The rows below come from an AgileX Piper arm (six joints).
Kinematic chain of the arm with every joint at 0, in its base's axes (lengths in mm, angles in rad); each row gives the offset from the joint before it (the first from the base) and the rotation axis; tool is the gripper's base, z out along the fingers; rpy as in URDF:
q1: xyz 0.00 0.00 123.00 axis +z
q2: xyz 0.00 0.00 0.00 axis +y
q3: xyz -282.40 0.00 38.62 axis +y
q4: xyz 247.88 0.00 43.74 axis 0.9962 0 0.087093
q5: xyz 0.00 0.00 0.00 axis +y
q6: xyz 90.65 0.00 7.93 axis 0.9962 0 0.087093
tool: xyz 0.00 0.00 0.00 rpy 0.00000 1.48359 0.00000
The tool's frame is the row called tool.
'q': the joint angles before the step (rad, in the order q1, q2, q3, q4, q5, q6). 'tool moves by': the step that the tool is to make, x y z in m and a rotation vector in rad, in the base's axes. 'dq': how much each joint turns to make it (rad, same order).
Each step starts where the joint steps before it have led.
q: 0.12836, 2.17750, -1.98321, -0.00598, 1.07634, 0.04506
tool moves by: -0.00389, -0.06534, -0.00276, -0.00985, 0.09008, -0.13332
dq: -0.13634, 0.00001, -0.00001, -0.00319, 0.09042, -0.00347
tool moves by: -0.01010, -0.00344, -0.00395, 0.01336, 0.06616, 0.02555
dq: -0.01194, -0.01902, 0.04290, 0.02344, 0.04257, -0.04159
